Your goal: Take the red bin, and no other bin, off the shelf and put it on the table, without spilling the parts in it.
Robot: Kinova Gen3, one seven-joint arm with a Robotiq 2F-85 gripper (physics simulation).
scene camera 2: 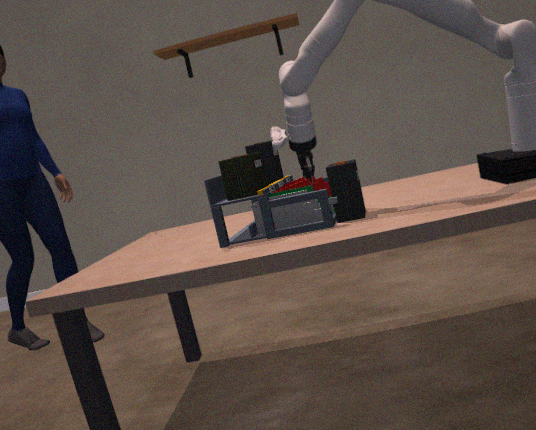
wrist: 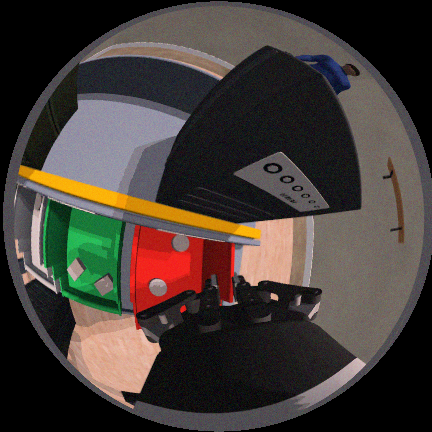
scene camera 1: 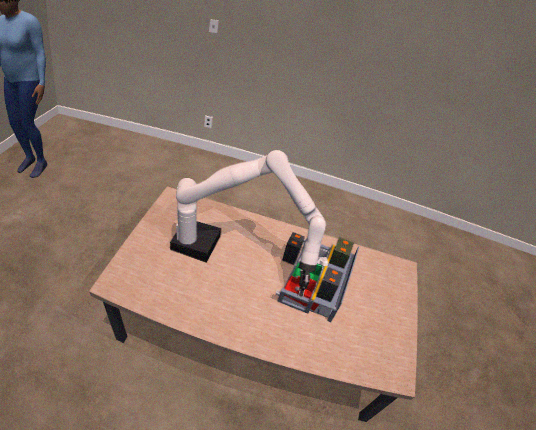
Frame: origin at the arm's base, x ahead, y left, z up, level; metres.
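Seen in the pictures: gripper, fingertip midpoint: (wrist: 223, 280) (scene camera 1: 300, 295); arm's base, link origin: (scene camera 2: 530, 148) (scene camera 1: 187, 238).
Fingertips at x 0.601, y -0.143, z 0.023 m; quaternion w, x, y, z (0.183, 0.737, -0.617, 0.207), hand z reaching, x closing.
Note:
Offsets run from my fingertips to a thing's top centre. "spot": to the spot under its first point. Level surfaces: height alone.
The red bin @(dx +0.014, dy +0.051, dz +0.025 m) (scene camera 1: 295, 286) (scene camera 2: 323, 186) (wrist: 167, 265) is in the front row of the grey shelf @(spot: dx +0.094, dy +0.352, dz -0.036 m) (scene camera 2: 267, 219), at one end. In scene camera 2 it stands a little above the bin beside it; how far it is clear of the shelf is hidden. Two round grey parts @(spot: dx -0.018, dy +0.070, dz -0.041 m) (wrist: 158, 287) lie inside it. My gripper (scene camera 1: 302, 291) (scene camera 2: 310, 176) (wrist: 223, 280) points down and is shut on the bin's end wall, one finger inside and one outside. The lower part of that wall is hidden by the gripper. The shelf stands on the wooden table @(dz -0.081 m) (scene camera 1: 210, 310) (scene camera 2: 150, 255).
A green bin @(dx +0.028, dy +0.168, dz +0.000 m) (wrist: 95, 240) with grey parts is beside the red one, then a white bin @(spot: dx +0.030, dy +0.231, dz +0.001 m) (wrist: 37, 235). A yellow strip @(dx +0.077, dy +0.162, dz +0.031 m) (wrist: 125, 206) edges the upper shelf. A black box @(dx +0.107, dy +0.040, dz +0.143 m) (scene camera 1: 327, 289) (wrist: 260, 120) and a dark green box @(dx +0.137, dy +0.270, dz +0.118 m) (scene camera 1: 342, 254) stand there. Another black box @(dx -0.094, dy +0.287, dz +0.051 m) (scene camera 2: 346, 190) stands close beside the shelf.

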